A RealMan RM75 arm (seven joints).
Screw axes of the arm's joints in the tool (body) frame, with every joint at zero. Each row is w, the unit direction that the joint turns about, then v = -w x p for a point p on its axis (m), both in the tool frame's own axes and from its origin. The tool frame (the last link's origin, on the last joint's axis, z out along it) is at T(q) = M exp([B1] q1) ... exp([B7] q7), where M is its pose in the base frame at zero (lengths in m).
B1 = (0, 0, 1, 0, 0, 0)
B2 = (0, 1, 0, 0.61, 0, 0)
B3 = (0, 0, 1, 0, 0, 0)
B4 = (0, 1, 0, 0.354, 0, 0)
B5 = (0, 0, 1, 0, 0, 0)
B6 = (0, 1, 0, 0.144, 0, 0)
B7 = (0, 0, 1, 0, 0, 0)
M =
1 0 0 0
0 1 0 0
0 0 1 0.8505
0 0 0 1
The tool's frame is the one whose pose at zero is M.
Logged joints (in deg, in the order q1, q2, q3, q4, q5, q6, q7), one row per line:
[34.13, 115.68, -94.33, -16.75, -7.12, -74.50, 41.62]
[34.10, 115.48, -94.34, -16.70, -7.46, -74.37, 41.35]
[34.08, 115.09, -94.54, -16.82, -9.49, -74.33, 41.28]
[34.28, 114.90, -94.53, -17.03, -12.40, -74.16, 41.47]
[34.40, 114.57, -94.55, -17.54, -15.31, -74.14, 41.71]
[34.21, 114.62, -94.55, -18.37, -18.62, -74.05, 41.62]
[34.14, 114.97, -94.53, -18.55, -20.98, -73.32, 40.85]
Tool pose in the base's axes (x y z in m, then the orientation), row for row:
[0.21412, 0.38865, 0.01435, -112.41, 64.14, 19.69]
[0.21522, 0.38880, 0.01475, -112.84, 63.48, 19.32]
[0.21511, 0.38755, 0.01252, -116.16, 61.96, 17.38]
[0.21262, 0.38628, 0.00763, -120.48, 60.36, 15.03]
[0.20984, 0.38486, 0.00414, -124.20, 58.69, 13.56]
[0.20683, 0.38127, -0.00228, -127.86, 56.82, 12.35]
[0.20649, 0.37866, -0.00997, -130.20, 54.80, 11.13]
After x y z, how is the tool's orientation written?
As angles about the fixed x, y, z axes (roll, pitch, yaw), in degrees.
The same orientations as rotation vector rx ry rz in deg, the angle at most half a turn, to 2 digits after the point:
[-108.45, 24.85, 75.08]
[-108.81, 24.46, 74.41]
[-111.15, 23.25, 73.14]
[-114.26, 21.96, 71.91]
[-117.33, 20.26, 70.84]
[-120.59, 18.34, 69.62]
[-122.83, 17.18, 67.64]

